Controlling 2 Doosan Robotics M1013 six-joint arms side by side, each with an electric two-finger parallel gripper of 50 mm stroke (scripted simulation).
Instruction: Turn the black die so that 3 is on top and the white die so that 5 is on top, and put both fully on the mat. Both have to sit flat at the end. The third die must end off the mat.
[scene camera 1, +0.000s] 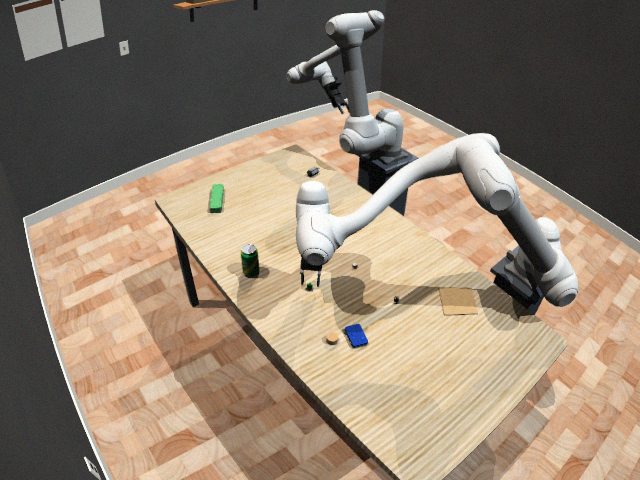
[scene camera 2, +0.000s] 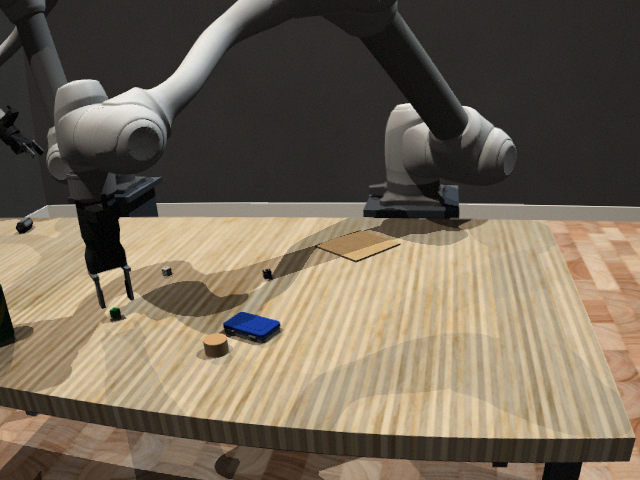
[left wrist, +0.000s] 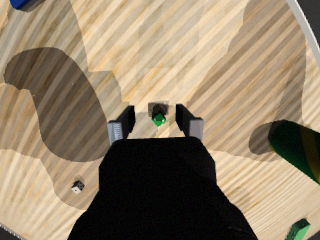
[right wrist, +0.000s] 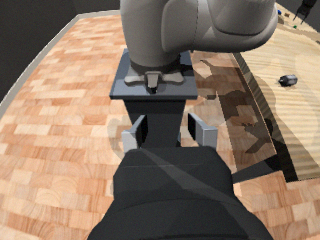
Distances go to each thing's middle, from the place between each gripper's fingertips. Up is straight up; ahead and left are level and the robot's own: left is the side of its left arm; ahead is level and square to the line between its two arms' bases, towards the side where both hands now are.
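Scene:
The tan mat (scene camera 2: 358, 245) lies 33 cm to the left of my left hand (scene camera 2: 116, 302), 46 cm behind it and 5 cm below it. The blue case (scene camera 2: 255, 328) is 3 cm behind my left hand and 4 cm below it, and it sits 27 cm to the left of that hand. Going by their middles, the blue case is the nearest to my left hand of the things named here.
The tan mat, seen from my right hand, is 135 cm to the left of it, 33 cm ahead of it and 16 cm below it. Going by its middle, though, the mat is nearer to my left hand than to my right hand.

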